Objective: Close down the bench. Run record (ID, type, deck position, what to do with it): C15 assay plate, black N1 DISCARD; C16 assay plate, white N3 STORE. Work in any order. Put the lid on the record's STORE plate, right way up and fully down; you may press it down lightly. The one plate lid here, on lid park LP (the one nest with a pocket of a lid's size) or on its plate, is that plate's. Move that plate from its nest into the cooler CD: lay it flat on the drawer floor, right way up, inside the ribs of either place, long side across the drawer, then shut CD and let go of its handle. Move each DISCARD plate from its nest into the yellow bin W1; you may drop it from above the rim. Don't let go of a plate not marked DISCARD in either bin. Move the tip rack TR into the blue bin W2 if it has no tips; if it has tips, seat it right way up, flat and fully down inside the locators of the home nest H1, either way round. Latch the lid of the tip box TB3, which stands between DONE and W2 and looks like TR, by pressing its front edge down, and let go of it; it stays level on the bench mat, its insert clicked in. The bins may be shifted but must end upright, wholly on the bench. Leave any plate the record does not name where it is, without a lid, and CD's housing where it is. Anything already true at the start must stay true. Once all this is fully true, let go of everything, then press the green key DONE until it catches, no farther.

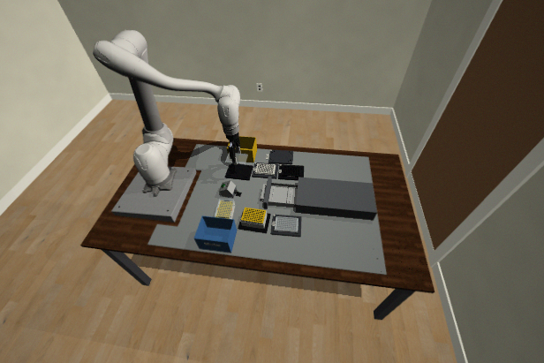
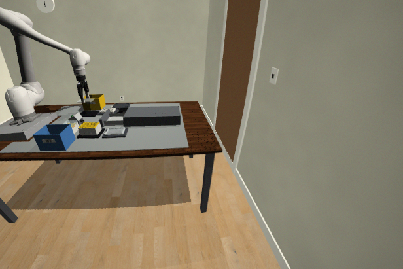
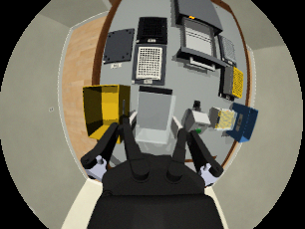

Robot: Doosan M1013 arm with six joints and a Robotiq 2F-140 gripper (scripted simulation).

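Right now my hand is 18 cm short of the white plate, 1 cm to the left of it and 14 cm above it. Round my hand: black lid park (15 cm below); yellow bin W1 (3 cm ahead, 16 cm to the left, 12 cm below); plate lid (2 cm below).
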